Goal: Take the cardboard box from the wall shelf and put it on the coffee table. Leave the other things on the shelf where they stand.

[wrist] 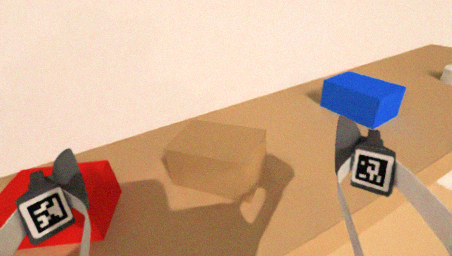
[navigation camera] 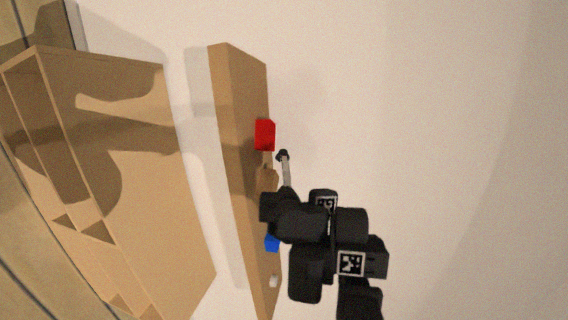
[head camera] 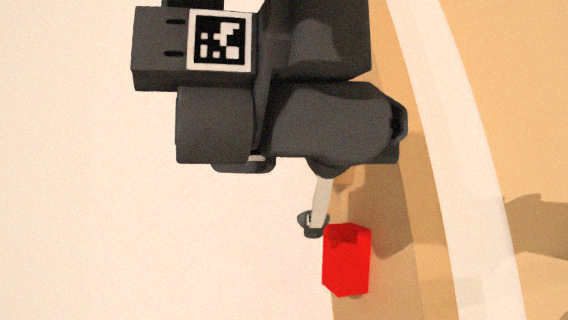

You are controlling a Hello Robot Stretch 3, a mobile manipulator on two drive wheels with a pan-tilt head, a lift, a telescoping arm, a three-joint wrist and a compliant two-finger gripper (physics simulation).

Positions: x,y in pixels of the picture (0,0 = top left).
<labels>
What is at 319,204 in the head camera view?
My gripper.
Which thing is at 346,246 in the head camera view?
A red block.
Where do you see a cardboard box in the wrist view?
226,160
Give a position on a wooden wall shelf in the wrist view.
296,200
</labels>
